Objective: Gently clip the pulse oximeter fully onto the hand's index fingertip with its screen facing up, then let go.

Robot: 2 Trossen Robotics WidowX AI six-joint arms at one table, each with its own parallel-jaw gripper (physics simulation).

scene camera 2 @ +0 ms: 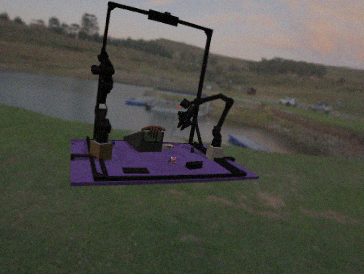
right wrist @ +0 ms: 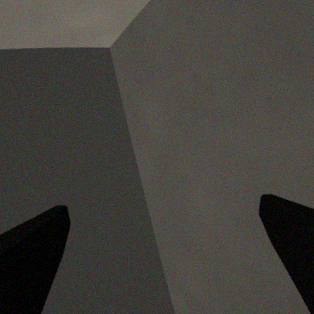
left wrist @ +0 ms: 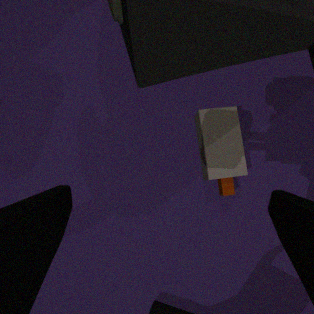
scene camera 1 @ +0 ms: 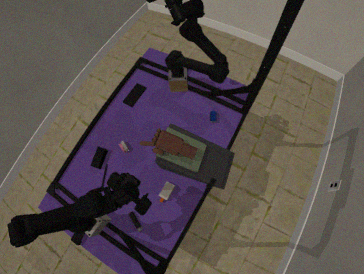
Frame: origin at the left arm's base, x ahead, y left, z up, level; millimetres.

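Seen in the pictures: left gripper, fingertip midpoint: point(scene camera 2: 179, 128) point(left wrist: 172, 198) point(scene camera 1: 139, 187); right gripper, fingertip midpoint: point(scene camera 2: 104, 51) point(right wrist: 165, 210); left arm's base, origin of the base link: point(scene camera 2: 215, 146) point(scene camera 1: 88, 221); right arm's base, origin of the base link: point(scene camera 2: 101, 141) point(scene camera 1: 177, 72).
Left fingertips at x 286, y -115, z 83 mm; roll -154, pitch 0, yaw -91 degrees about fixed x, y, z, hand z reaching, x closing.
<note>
Pixels of each thing's top centre, then the offset from my left fingertips to it.
- pulse oximeter, middle of its top: point(scene camera 1: 122, 145) point(scene camera 2: 173, 158) dx +94, dy +255, dz -156 mm
- white box with an orange tab, middle of its top: point(left wrist: 224, 150) point(scene camera 1: 165, 192) dx +43, dy -72, dz -160 mm
- dark cylinder, middle of its top: point(scene camera 1: 134, 221) dx -159, dy -39, dz -160 mm
- black box, middle of its top: point(scene camera 1: 97, 157) point(scene camera 2: 194, 162) dx -37, dy +327, dz -152 mm
- flat black slab, middle of its top: point(scene camera 2: 135, 169) point(scene camera 1: 134, 94) dx +370, dy +427, dz -180 mm
- thin dark stick, middle of its top: point(scene camera 1: 104, 175) dx -90, dy +243, dz -179 mm
- blue object, middle of its top: point(scene camera 1: 213, 115) dx +505, dy -33, dz -155 mm
The pulse oximeter point(scene camera 1: 124, 146) point(scene camera 2: 173, 160), a small white and pink clip, lies on the purple mat, apart from the hand. The brown hand point(scene camera 1: 175, 144) point(scene camera 2: 153, 128) rests on a green pad on a dark sloped block point(scene camera 1: 218, 162) point(left wrist: 215, 40); its index finger point(scene camera 1: 146, 143) sticks out to the left in scene camera 1, with nothing on its tip. My left gripper point(scene camera 2: 181, 125) point(left wrist: 172, 198) is open and empty, high above the mat; its fingertips are hidden in scene camera 1. My right gripper point(right wrist: 165, 210) is open and empty, facing plain grey walls. The oximeter does not show in either wrist view.
A white box with an orange tab point(scene camera 1: 167, 190) point(left wrist: 222, 142) lies near the block. A dark cylinder point(scene camera 1: 135, 221), a black box point(scene camera 1: 99, 157), a flat black slab point(scene camera 1: 135, 94), a thin dark stick point(scene camera 1: 105, 175) and a blue object point(scene camera 1: 213, 116) lie around. A black frame surrounds the mat.
</note>
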